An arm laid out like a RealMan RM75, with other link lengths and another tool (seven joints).
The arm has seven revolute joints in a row. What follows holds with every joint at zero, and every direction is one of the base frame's.
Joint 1 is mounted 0.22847 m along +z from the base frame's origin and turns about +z.
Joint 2 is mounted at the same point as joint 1 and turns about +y.
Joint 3 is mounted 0.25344 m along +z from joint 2 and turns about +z.
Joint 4 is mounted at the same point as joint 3 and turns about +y.
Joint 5 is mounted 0.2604 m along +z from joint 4 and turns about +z.
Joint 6 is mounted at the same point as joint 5 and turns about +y.
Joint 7 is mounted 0.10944 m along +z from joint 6 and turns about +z.
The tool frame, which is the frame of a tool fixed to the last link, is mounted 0.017 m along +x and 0.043 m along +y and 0.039 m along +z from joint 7; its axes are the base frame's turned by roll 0, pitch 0.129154 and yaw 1.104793 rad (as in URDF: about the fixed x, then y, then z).
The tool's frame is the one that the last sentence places.
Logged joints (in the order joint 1, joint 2, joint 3, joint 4, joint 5, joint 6, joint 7), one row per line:
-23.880 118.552 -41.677 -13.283 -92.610 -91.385 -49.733
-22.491 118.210 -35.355 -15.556 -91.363 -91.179 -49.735
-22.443 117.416 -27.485 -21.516 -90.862 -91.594 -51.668
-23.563 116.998 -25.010 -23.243 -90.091 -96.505 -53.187
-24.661 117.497 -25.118 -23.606 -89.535 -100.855 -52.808
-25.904 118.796 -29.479 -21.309 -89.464 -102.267 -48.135
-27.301 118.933 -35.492 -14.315 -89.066 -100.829 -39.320
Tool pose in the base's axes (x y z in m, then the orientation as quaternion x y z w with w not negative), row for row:
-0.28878 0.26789 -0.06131 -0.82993 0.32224 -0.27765 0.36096
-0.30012 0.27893 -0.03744 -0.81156 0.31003 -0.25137 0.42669
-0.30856 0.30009 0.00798 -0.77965 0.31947 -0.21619 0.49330
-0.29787 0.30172 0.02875 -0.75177 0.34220 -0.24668 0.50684
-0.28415 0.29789 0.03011 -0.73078 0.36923 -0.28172 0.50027
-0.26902 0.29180 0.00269 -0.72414 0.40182 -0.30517 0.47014
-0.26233 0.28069 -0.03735 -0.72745 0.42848 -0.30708 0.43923
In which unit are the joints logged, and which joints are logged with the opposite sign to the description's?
The joints are logged in degrees. Opposite sign: joint 2, joint 3, joint 4, joint 5, joint 6.
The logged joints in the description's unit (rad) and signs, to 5 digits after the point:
-0.41678 -2.06912 0.72740 0.23183 1.61635 1.59497 -0.86800
-0.39254 -2.06315 0.61706 0.27150 1.59459 1.59137 -0.86804
-0.39170 -2.04930 0.47970 0.37553 1.58584 1.59862 -0.90178
-0.41125 -2.04200 0.43651 0.40567 1.57238 1.68433 -0.92829
-0.43042 -2.05071 0.43839 0.41200 1.56268 1.76025 -0.92167
-0.45211 -2.07338 0.51451 0.37191 1.56144 1.78490 -0.84011
-0.47649 -2.07577 0.61945 0.24984 1.55449 1.75980 -0.68626

